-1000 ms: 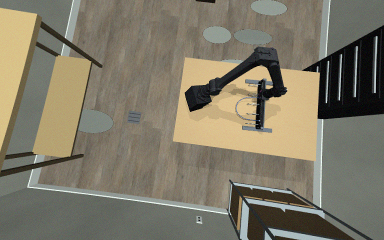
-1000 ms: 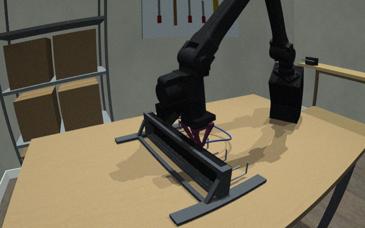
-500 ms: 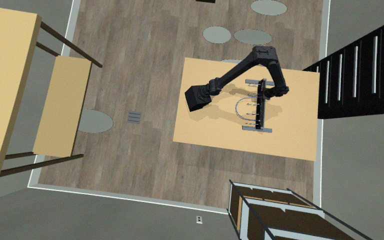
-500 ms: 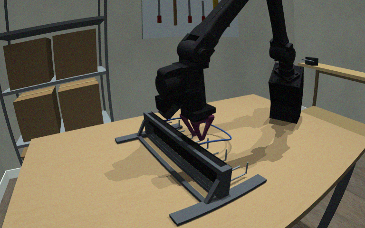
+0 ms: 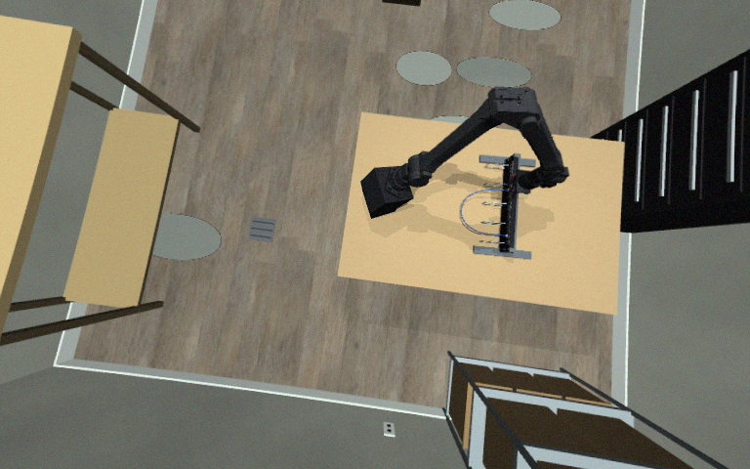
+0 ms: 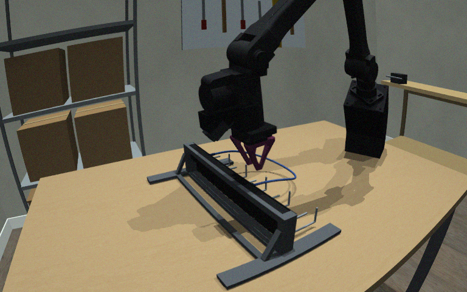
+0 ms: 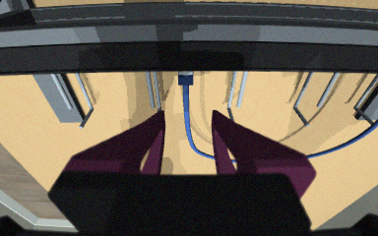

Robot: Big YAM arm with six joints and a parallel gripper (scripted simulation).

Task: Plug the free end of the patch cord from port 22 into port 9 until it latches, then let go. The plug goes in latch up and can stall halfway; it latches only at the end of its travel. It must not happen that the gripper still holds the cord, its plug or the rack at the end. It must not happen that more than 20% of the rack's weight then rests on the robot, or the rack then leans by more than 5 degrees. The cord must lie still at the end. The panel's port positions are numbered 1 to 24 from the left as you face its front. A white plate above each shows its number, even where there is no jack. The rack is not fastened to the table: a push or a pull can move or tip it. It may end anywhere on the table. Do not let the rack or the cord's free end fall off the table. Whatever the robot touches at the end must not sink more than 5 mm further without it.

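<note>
Now: hand 5 cm above the grey plug, 2 cm short of it and 1 cm to the right of it.
</note>
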